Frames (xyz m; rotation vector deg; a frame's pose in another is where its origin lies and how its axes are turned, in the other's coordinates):
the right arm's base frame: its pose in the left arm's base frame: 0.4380 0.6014 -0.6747 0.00 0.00 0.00
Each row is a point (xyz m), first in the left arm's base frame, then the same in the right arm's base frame.
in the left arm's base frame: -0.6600 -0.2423 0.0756
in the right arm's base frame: -1.0980 -0.8437 0.7503
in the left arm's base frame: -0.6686 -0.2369 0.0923
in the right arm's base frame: -1.1066 -0.8383 0.7670
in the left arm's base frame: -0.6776 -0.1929 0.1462
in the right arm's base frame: -1.1156 -0.7943 0.8209
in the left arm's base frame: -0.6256 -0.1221 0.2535
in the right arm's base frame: -1.0636 -0.7235 0.9282
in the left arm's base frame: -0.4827 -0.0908 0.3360
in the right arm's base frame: -0.9207 -0.6922 1.0107
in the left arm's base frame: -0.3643 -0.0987 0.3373
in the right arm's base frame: -0.8023 -0.7001 1.0120
